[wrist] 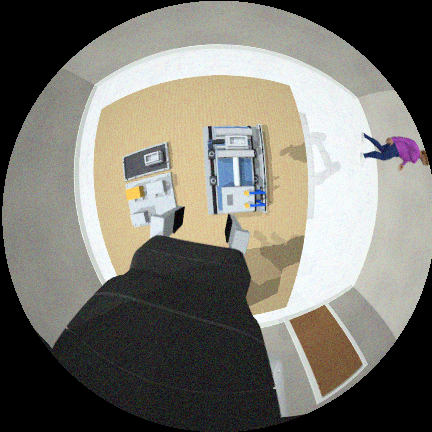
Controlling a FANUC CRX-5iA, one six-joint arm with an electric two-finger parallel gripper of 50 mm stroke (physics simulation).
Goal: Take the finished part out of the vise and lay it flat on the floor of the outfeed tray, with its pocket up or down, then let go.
In view: my gripper (204,218) and a light grey plate (159,204).
